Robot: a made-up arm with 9 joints. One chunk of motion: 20 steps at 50 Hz.
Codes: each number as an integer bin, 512 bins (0 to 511) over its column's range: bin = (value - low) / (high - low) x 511, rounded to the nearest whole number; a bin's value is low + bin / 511 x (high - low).
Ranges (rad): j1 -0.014..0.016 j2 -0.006..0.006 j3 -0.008..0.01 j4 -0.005..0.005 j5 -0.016..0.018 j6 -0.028..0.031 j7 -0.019..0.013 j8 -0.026..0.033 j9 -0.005..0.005
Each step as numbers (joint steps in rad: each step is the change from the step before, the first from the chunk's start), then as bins.
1 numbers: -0.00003 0.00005 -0.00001 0.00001 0.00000 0.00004 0.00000 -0.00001 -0.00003
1 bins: 238 258 227 256 240 243 303 225 254
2 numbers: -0.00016 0.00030 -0.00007 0.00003 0.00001 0.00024 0.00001 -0.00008 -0.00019
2 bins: 236 268 225 257 241 245 304 224 246
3 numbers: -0.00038 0.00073 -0.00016 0.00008 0.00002 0.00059 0.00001 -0.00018 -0.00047
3 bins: 232 287 223 260 241 248 304 224 231
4 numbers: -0.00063 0.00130 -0.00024 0.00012 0.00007 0.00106 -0.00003 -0.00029 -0.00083
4 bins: 228 311 220 262 242 252 303 223 213
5 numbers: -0.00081 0.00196 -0.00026 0.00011 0.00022 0.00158 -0.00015 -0.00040 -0.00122
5 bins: 225 339 220 261 244 256 301 222 193
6 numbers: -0.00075 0.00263 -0.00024 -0.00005 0.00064 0.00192 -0.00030 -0.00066 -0.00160
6 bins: 226 367 220 253 250 259 299 219 174
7 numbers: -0.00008 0.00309 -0.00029 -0.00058 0.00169 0.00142 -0.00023 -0.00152 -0.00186
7 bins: 237 387 219 226 266 255 300 212 160
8 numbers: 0.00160 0.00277 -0.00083 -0.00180 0.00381 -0.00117 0.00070 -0.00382 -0.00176
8 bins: 266 373 204 164 298 232 315 192 166
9 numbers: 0.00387 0.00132 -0.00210 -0.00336 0.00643 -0.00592 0.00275 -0.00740 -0.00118
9 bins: 304 312 167 84 337 191 347 161 195
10 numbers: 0.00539 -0.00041 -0.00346 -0.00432 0.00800 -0.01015 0.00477 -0.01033 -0.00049
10 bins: 330 238 129 35 361 155 380 136 230
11 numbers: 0.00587 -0.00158 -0.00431 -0.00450 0.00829 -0.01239 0.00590 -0.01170 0.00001
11 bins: 338 188 105 26 365 135 398 124 256
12 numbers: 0.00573 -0.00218 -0.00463 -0.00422 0.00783 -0.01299 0.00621 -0.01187 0.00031
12 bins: 336 163 96 40 358 130 403 122 271
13 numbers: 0.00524 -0.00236 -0.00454 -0.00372 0.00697 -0.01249 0.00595 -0.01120 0.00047
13 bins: 328 155 98 65 345 134 398 128 280
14 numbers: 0.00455 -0.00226 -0.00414 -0.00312 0.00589 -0.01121 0.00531 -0.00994 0.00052
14 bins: 316 159 110 96 329 145 388 139 282
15 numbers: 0.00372 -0.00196 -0.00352 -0.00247 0.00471 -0.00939 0.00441 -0.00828 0.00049
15 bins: 302 172 127 129 311 161 374 153 281
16 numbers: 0.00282 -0.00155 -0.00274 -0.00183 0.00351 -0.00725 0.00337 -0.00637 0.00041
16 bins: 287 189 149 162 293 180 357 170 276
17 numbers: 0.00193 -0.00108 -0.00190 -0.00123 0.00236 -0.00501 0.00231 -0.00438 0.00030
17 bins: 271 210 173 193 276 199 340 187 271
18 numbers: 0.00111 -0.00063 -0.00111 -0.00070 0.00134 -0.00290 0.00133 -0.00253 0.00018
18 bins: 257 229 196 220 261 217 325 203 265
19 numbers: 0.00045 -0.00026 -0.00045 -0.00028 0.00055 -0.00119 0.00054 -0.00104 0.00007
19 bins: 246 244 214 241 249 232 312 216 259
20 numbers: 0.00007 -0.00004 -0.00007 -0.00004 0.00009 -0.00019 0.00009 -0.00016 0.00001
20 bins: 240 254 225 253 242 241 305 224 256
